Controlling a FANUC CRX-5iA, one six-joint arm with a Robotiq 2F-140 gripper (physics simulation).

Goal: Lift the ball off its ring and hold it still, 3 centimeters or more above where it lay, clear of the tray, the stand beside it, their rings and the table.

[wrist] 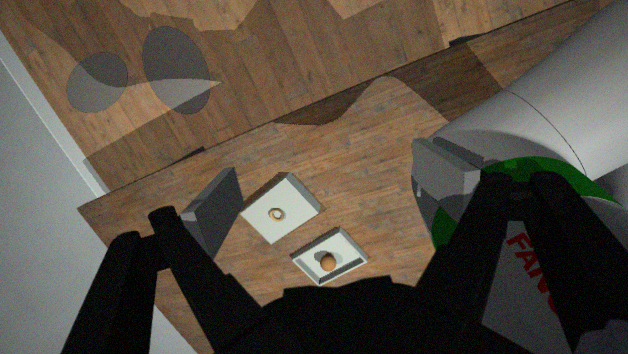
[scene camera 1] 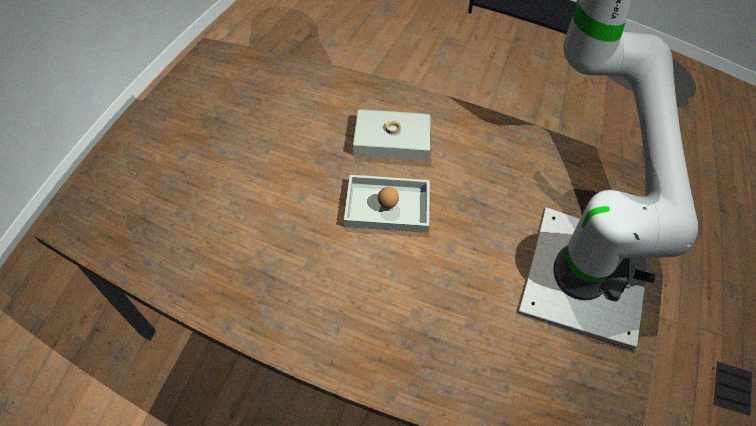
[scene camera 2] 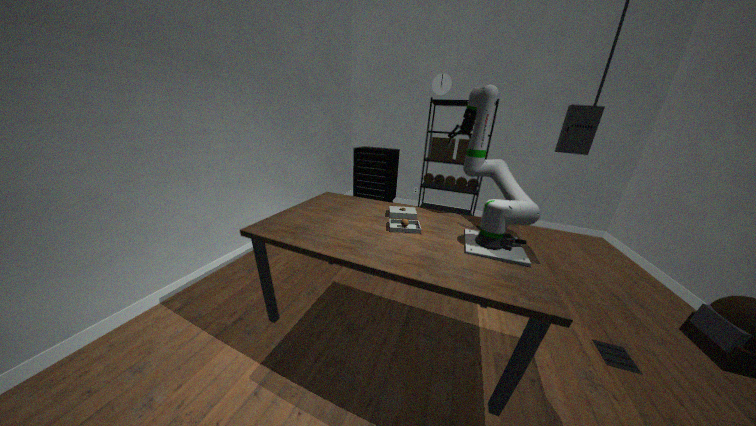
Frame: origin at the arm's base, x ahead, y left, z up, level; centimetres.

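Seen in the pictures: gripper, fingertip midpoint: [wrist: 324, 172] [scene camera 2: 457, 151]; arm's base, link origin: [scene camera 1: 581, 272] [scene camera 2: 488, 243].
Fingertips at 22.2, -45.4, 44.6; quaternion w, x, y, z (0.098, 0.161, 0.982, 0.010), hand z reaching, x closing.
Observation:
Pixels of each thing's top centre, then the offset from my fingertips to it, as dx, dy, dz. Level surfaces: height alone.
- orange-brown ball, top centre: [scene camera 1: 388, 191] [wrist: 327, 268] [scene camera 2: 405, 219] +26.7, +40.9, -40.0
- pale open tray, top centre: [scene camera 1: 388, 199] [wrist: 328, 261] [scene camera 2: 404, 223] +26.7, +40.9, -43.2
- flat block with a small tan ring, top centre: [scene camera 1: 393, 125] [wrist: 276, 215] [scene camera 2: 402, 208] +31.8, +19.9, -40.7
- wooden table, surface height: dz -46.0
The orange-brown ball [scene camera 1: 388, 197] [scene camera 2: 405, 222] [wrist: 328, 262] sits near the middle of the pale open tray [scene camera 1: 386, 227] [scene camera 2: 404, 230]. The ring under it is hidden by the ball. Beside the tray is the pale stand [scene camera 1: 367, 134] [scene camera 2: 403, 215] [wrist: 295, 200], a flat block with a small tan ring [scene camera 1: 392, 132] on top. My gripper [scene camera 2: 452, 132] [wrist: 324, 172] is open and empty, high above the table and well away from the ball. In the wrist view the ball shows small and far below, lower than the gap between the finger pads.
The tray and stand are on the wooden table [scene camera 1: 264, 211] [scene camera 2: 328, 227], a narrow gap apart. The robot's base plate [scene camera 1: 552, 317] [scene camera 2: 497, 255] is at the table's right end. A shelf rack [scene camera 2: 427, 132] and a dark cabinet [scene camera 2: 375, 174] stand behind the table.

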